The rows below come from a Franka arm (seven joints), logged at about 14 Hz.
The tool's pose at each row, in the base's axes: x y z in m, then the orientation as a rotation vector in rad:
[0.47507 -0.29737 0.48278 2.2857 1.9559 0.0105]
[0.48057 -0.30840 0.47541 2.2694 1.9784 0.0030]
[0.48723 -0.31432 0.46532 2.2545 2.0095 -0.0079]
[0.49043 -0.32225 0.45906 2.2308 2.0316 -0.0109]
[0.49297 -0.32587 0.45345 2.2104 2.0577 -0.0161]
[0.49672 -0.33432 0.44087 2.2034 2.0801 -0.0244]
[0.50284 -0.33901 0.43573 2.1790 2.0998 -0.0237]
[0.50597 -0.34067 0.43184 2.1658 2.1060 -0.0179]
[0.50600 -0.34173 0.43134 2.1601 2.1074 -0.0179]
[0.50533 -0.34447 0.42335 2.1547 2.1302 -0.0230]
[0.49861 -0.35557 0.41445 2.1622 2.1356 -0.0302]
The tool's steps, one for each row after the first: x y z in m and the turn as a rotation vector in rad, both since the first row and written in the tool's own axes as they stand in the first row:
[-0.00939 0.00628 0.00887 0.0043 -0.0013 -0.0186]
[-0.01334 0.01265 0.02005 0.0152 0.0005 -0.0410]
[-0.02013 0.01632 0.02732 0.0134 -0.0017 -0.0625]
[-0.02283 0.01876 0.03346 0.0168 -0.0014 -0.0845]
[-0.02953 0.02239 0.04709 0.0275 0.0018 -0.0987]
[-0.03276 0.02856 0.05319 0.0233 0.0006 -0.1192]
[-0.03359 0.03148 0.05749 0.0164 0.0005 -0.1279]
[-0.03458 0.03161 0.05810 0.0139 -0.0014 -0.1312]
[-0.03674 0.03052 0.06622 0.0247 0.0047 -0.1446]
[-0.04800 0.02464 0.07549 0.0348 0.0071 -0.1440]

